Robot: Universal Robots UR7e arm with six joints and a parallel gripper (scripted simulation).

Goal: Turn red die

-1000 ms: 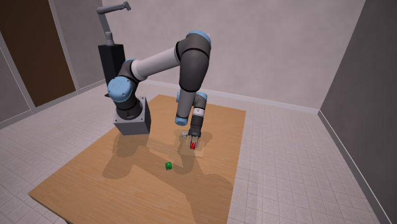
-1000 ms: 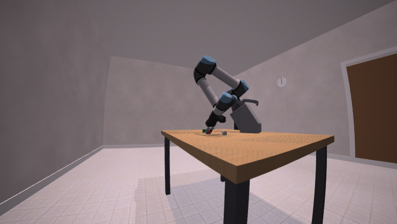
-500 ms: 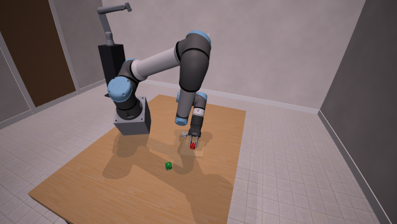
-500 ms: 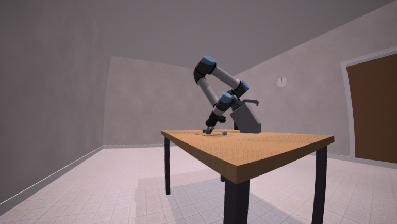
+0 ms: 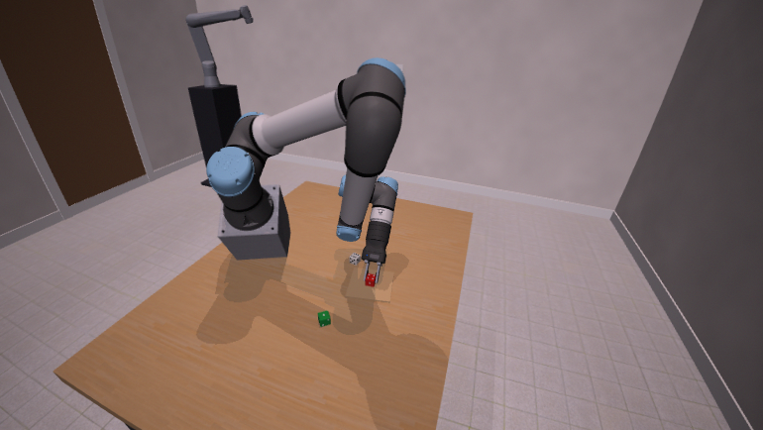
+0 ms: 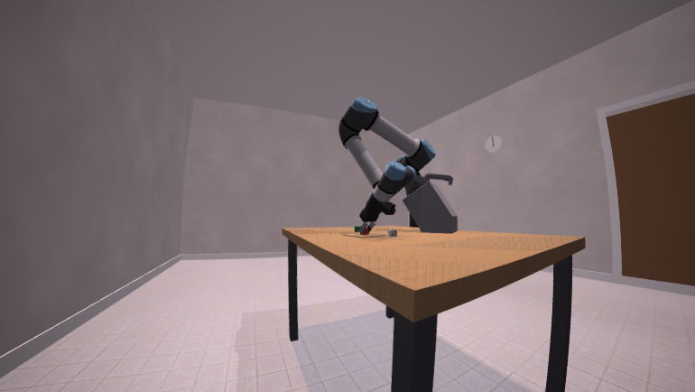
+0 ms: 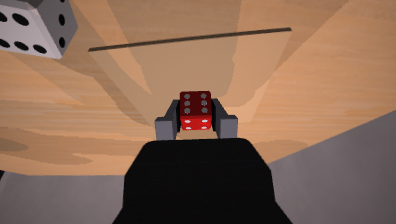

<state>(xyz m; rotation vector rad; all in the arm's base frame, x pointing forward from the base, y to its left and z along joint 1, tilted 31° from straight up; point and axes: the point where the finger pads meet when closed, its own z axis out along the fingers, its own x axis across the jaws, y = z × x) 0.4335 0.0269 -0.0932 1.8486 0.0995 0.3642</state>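
My gripper is now 10 mm to the left of the tan mat and 20 mm above it. Also, from my hand: red die: 10 mm to the right, 10 mm below; white die: 90 mm behind, 80 mm to the left, 10 mm below; green die: 60 mm behind, 200 mm to the right, 10 mm below.
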